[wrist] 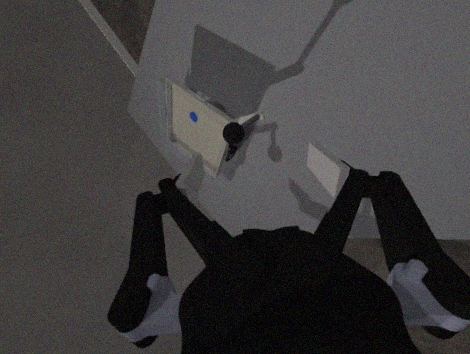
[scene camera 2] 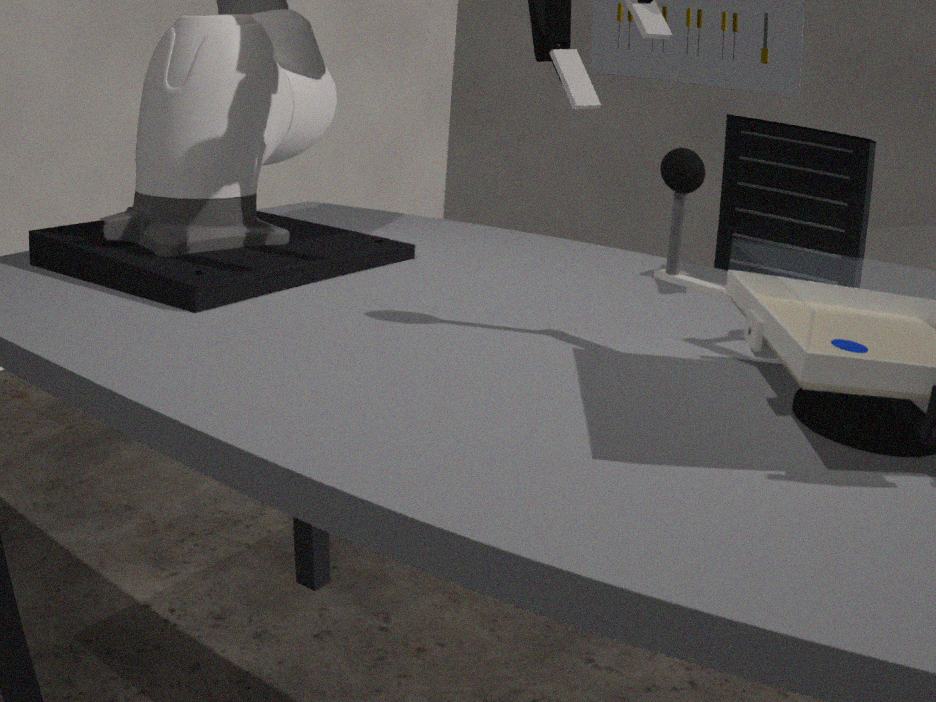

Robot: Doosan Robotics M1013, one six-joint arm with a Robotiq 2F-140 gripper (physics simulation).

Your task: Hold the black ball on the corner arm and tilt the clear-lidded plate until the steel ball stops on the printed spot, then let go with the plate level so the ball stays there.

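Note:
The black ball [scene camera 2: 682, 170] [wrist: 233, 133] tops a thin upright rod on the pale corner arm [scene camera 2: 694, 282] of the plate. The cream plate [scene camera 2: 861, 375] [wrist: 205, 145] stands above the table at the right of the scene view, its right part cut off. The clear lid is faint. The blue printed spot [scene camera 2: 849, 346] [wrist: 193, 117] shows on the plate's floor. The steel ball cannot be made out in either view. My gripper [scene camera 2: 624, 70] [wrist: 254, 159] is open and empty, above and to the left of the black ball in the scene view, apart from it.
A black round base [scene camera 2: 869, 423] is under the plate. The robot's base stands on a black slab [scene camera 2: 332, 264] at the left of the grey table [scene camera 2: 378, 392]. Behind the table are a dark slotted panel [scene camera 2: 801, 173] and a tool board [scene camera 2: 782, 75] on the wall.

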